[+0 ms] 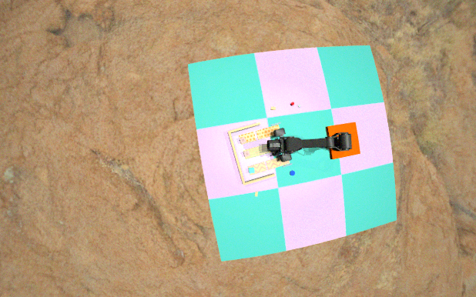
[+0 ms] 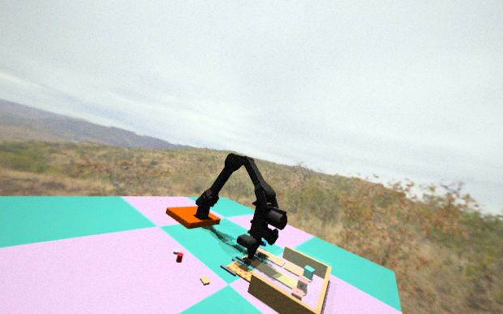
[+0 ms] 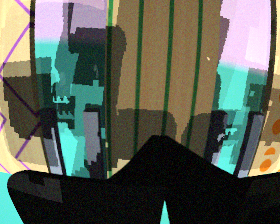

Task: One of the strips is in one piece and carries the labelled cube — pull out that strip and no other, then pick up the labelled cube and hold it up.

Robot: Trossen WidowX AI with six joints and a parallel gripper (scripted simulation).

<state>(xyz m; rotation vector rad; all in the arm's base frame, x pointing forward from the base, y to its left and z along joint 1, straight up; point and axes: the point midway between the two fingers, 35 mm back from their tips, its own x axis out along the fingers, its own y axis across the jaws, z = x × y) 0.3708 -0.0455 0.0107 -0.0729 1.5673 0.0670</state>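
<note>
Now: gripper tip 100 mm short of the striped strip and 10 mm to the right of it. From my gripper tip the other things lie so: red cylinder 120 mm behind, 240 mm to the right, 10 mm above; then blue piece 50 mm behind, 180 mm to the left.
</note>
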